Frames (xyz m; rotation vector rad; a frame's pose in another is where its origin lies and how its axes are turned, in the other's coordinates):
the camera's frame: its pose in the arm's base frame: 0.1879 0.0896 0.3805 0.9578 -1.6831 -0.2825
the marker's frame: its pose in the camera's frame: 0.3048 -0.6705 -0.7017 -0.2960 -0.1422 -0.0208
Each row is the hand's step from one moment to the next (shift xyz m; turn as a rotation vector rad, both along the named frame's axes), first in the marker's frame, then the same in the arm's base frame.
Working: the marker's frame: its pose in the arm's base frame: 1.0997 -0.3598 0.4193 0.7481 -1.7016 -0.6079

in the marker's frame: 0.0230 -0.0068 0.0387 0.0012 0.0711 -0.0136
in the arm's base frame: -0.0404 -0.0210 0.0005 0.0009 0.0462 0.0557
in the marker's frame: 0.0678 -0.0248 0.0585 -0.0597 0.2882 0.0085
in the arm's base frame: -0.0643 -0.0661 0.0114 -0.0468 0.2366 0.1690
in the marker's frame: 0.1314 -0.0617 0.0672 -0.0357 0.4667 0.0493
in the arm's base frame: -0.0776 -0.1379 0.0233 -0.1208 0.3382 0.3042
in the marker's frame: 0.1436 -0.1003 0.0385 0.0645 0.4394 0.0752
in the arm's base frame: -0.0453 -0.1732 0.0101 -0.1587 0.2458 0.3425
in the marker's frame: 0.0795 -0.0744 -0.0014 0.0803 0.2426 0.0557
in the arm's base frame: 0.0001 -0.1089 -0.0026 -0.1092 0.1026 0.2144
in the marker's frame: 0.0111 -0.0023 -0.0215 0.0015 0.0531 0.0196
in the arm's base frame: 0.0193 -0.0102 0.0107 -0.0283 0.0346 0.0348
